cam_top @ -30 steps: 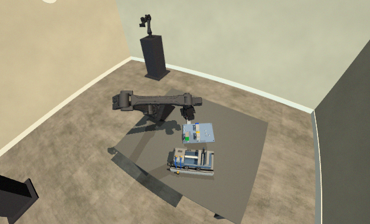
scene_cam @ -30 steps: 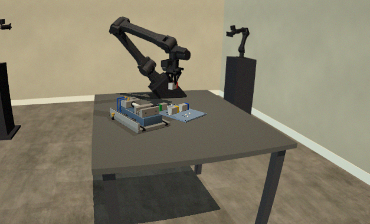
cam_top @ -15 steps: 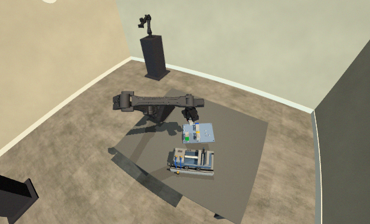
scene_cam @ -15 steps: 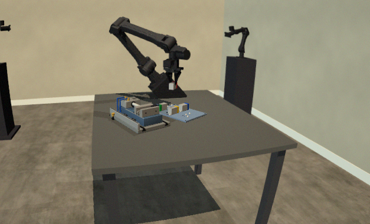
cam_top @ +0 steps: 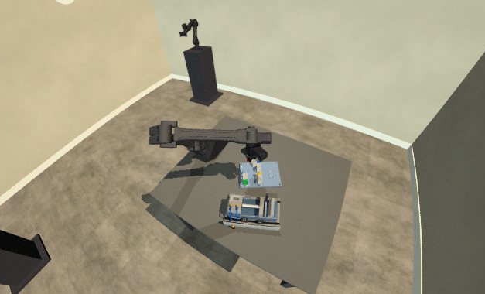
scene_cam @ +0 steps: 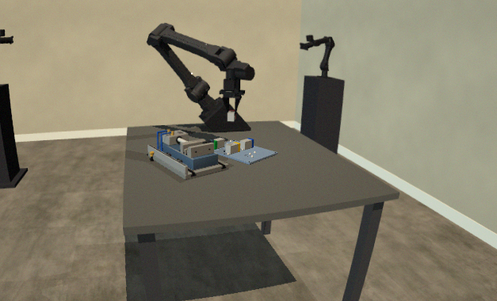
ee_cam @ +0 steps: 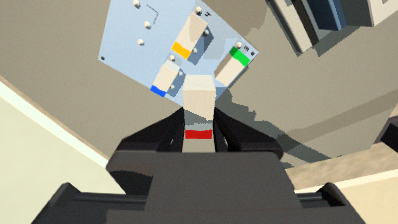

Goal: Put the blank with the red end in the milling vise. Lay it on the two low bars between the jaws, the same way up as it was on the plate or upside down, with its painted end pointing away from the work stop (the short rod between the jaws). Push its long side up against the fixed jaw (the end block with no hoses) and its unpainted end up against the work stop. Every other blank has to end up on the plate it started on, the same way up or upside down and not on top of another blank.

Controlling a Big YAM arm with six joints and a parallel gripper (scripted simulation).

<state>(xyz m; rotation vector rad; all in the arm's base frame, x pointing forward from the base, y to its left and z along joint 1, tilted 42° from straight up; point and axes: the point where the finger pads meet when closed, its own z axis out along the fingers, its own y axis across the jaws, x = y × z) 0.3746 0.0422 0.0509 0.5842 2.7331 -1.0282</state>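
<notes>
Now: the work stop rod 17 cm ahead of my hand, 14 cm to the right of it and 8 cm below it. The rest, counted from my hand: yellow-ended blank 6 cm ahead, 1 cm to the right, 14 cm below; then grey bar with red end 2 cm below; then green-ended blank 2 cm behind, 6 cm to the right, 14 cm below.
</notes>
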